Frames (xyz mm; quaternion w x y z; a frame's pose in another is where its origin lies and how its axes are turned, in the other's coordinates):
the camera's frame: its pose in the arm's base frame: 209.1 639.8 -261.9 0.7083 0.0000 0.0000 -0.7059
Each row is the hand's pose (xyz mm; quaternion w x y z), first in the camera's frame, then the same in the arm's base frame.
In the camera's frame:
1: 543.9 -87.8 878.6 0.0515 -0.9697 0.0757 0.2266
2: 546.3 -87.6 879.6 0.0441 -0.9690 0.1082 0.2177
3: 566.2 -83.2 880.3 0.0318 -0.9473 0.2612 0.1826
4: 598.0 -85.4 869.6 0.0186 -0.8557 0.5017 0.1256
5: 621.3 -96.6 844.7 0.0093 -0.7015 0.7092 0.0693
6: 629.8 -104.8 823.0 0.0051 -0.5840 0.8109 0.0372
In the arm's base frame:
1: 123.1 95.6 616.7 0.1964 -0.6334 0.7381 0.1241
2: 123.4 93.2 617.7 0.1849 -0.6100 0.7607 0.1231
3: 127.8 73.3 618.4 0.1514 -0.4866 0.8537 0.1069
4: 125.7 41.5 607.7 0.1018 -0.2519 0.9594 0.0758
5: 114.6 18.2 582.8 0.0555 0.0038 0.9975 0.0425
6: 106.4 9.6 561.1 0.0299 0.1588 0.9866 0.0227

